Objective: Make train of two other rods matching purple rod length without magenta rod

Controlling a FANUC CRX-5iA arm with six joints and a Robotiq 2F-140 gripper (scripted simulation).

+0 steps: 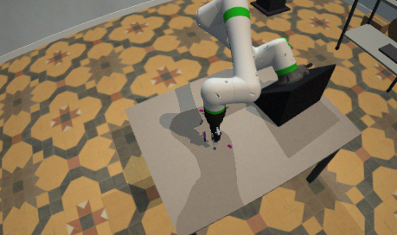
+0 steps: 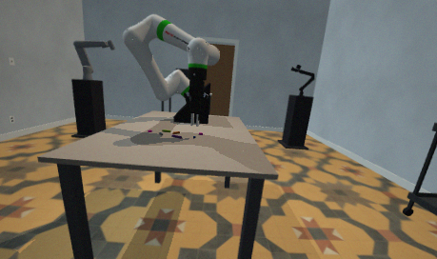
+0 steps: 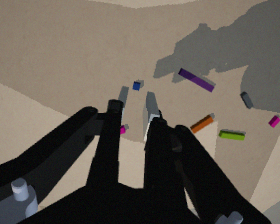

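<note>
My hand is 100 mm above the blue rod. Round my hand: grey rod (190 mm to the right, 100 mm below, 20 mm behind); orange rod (110 mm to the right, 100 mm below, 60 mm behind); purple rod (100 mm below, 90 mm to the right, 10 mm ahead).
</note>
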